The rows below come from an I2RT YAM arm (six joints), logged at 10 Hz.
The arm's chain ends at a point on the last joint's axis. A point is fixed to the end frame.
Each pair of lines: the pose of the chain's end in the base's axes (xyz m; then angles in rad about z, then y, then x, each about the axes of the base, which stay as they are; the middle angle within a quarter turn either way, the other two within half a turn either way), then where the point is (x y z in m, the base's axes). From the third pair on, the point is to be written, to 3 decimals.
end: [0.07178 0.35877 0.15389 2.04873 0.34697 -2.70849]
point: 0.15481 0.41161 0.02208
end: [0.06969 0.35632 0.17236 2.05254 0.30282 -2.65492]
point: 0.14636 0.41769 0.04039
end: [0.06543 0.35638 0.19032 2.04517 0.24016 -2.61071]
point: 0.133 0.426 0.057
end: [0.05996 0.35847 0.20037 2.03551 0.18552 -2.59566]
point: 0.119 0.432 0.066
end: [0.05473 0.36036 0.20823 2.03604 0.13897 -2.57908]
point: 0.107 0.438 0.073
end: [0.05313 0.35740 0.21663 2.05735 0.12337 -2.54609]
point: 0.103 0.439 0.083
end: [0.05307 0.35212 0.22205 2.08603 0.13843 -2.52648]
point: 0.105 0.435 0.090
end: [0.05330 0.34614 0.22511 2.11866 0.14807 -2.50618]
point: 0.106 0.431 0.094
